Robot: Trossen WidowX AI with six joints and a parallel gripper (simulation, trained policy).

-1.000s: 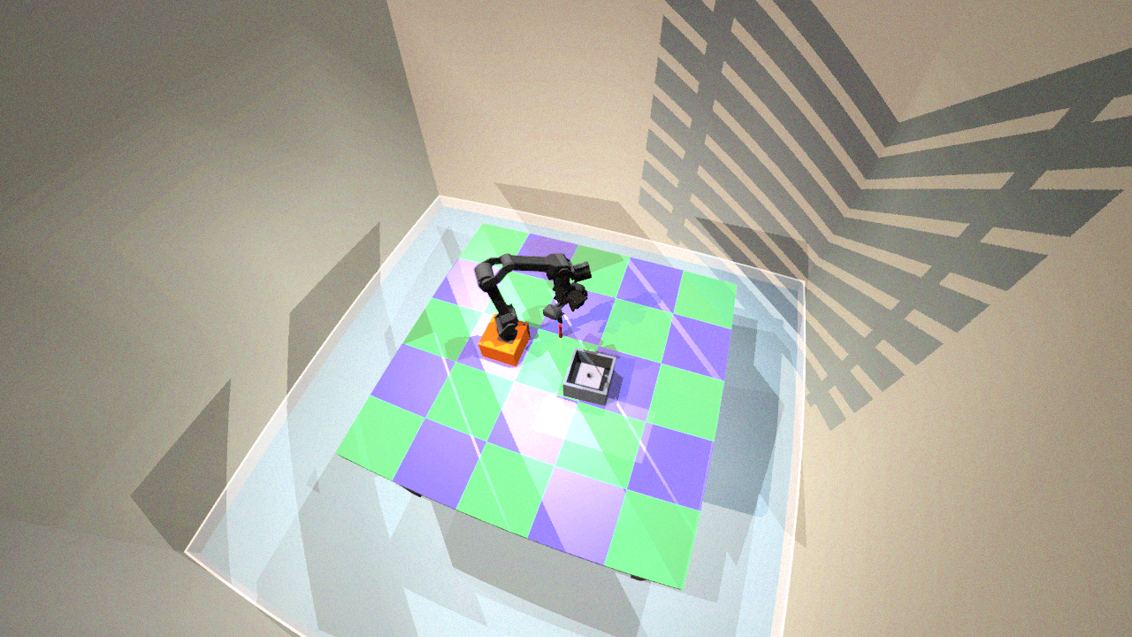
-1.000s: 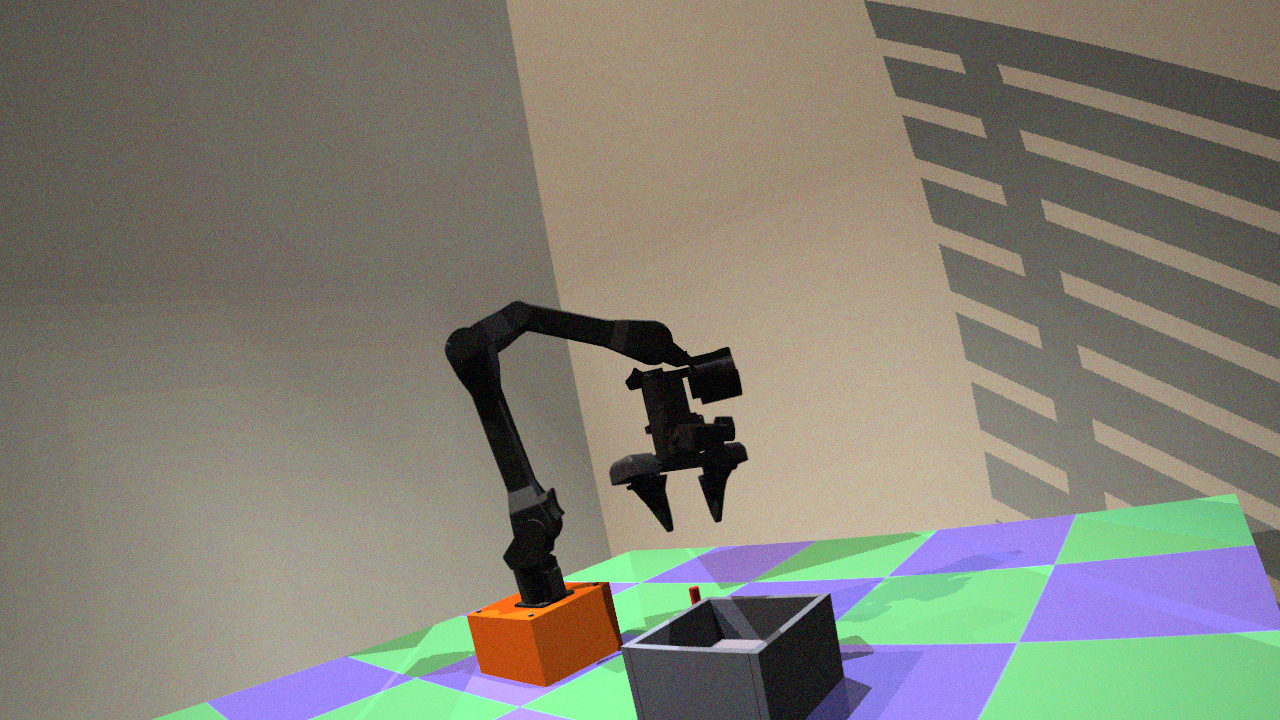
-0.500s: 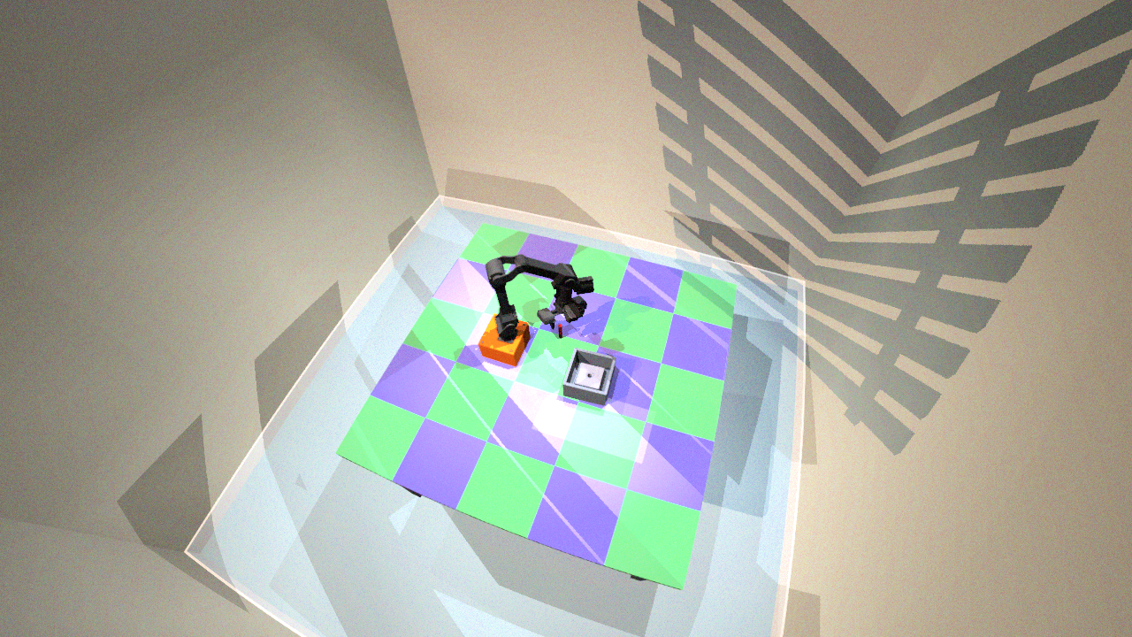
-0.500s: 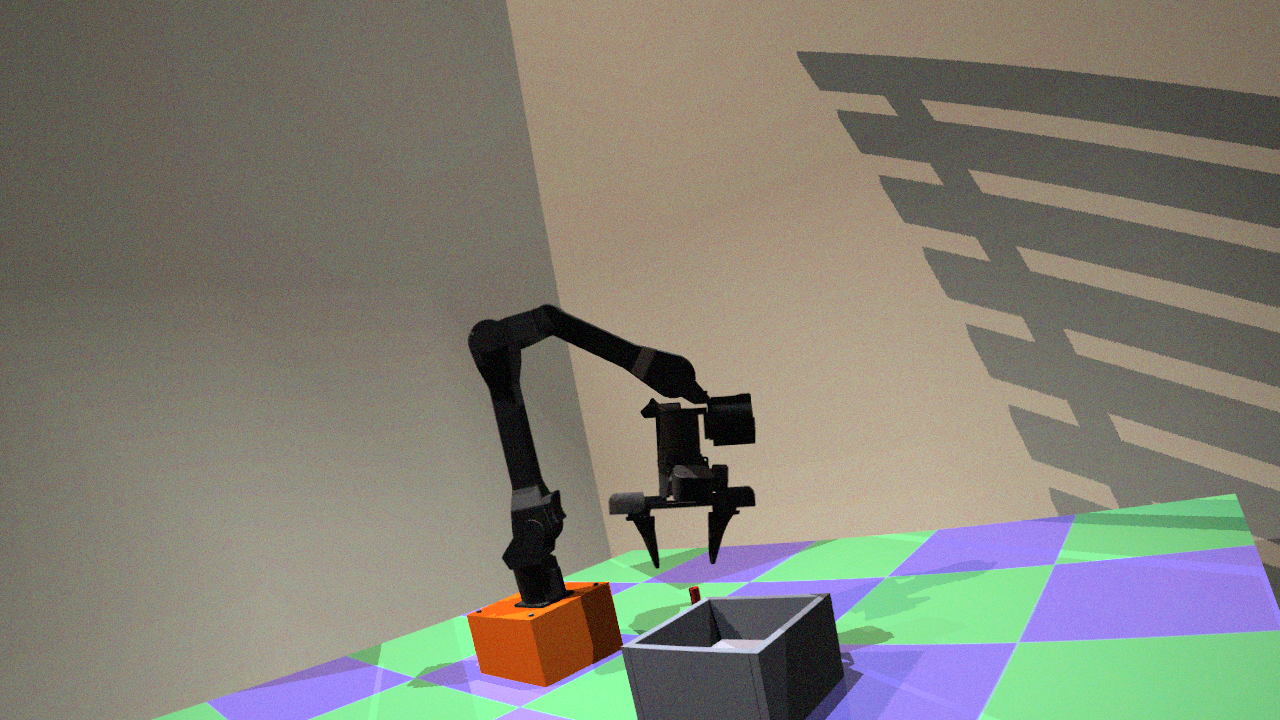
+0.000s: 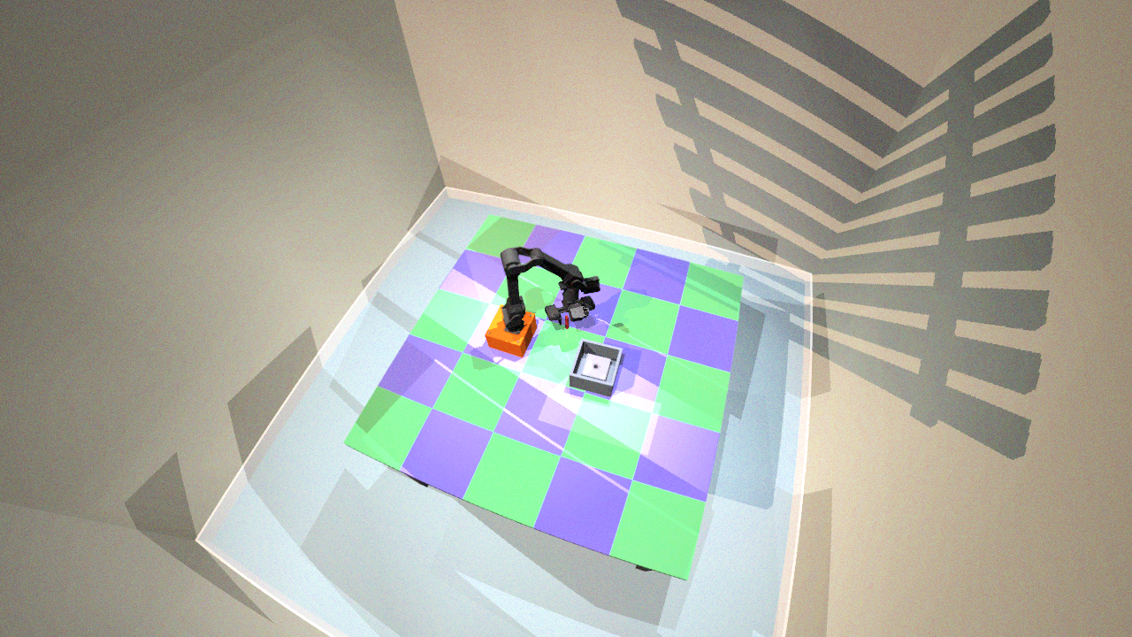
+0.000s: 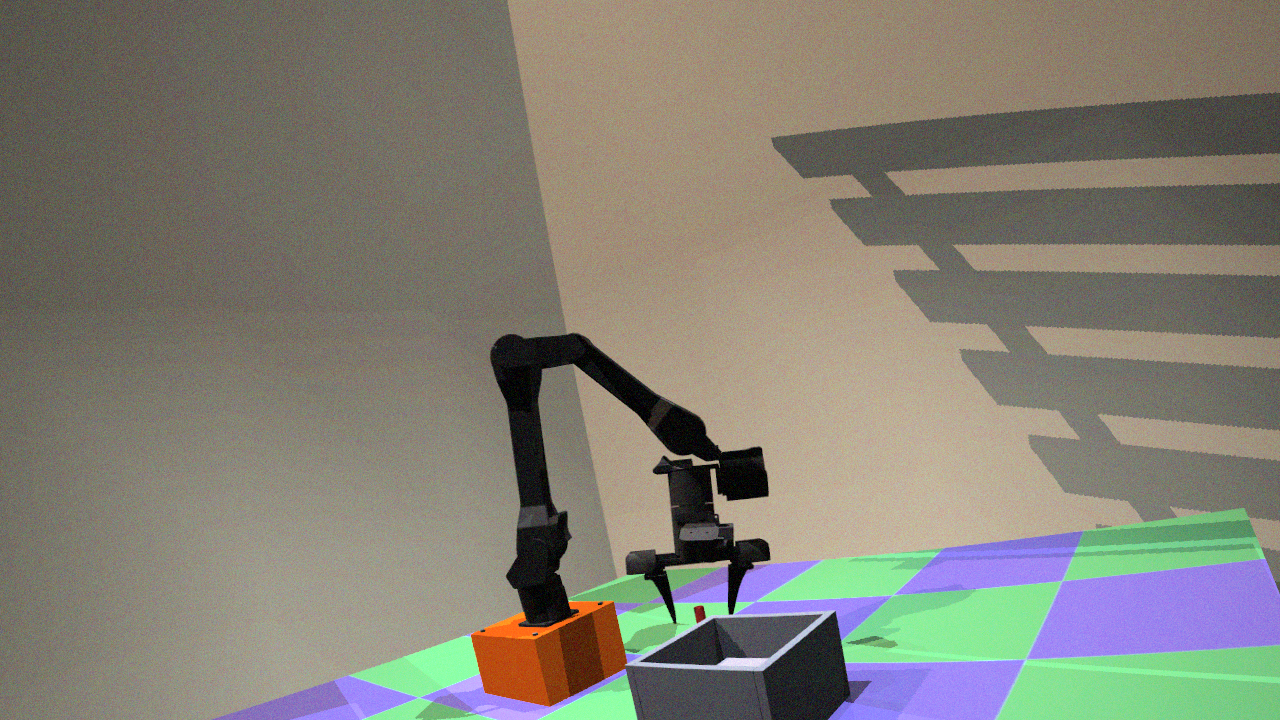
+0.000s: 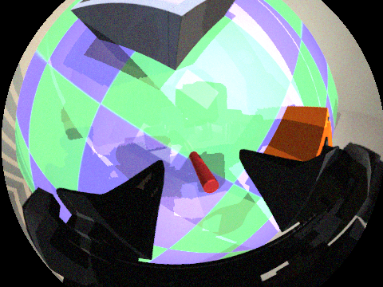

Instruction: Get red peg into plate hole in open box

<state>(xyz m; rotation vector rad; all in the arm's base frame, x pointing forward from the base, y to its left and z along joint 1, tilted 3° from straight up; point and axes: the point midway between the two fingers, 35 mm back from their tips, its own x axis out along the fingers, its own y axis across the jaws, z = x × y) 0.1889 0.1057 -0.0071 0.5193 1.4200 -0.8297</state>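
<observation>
The red peg is 2 cm below my gripper tip, 1 cm to the left of it and 1 cm behind it. Round my gripper tip: white plate 16 cm ahead, 15 cm to the right, 2 cm below; then grey box 16 cm ahead, 15 cm to the right, 4 cm below.
</observation>
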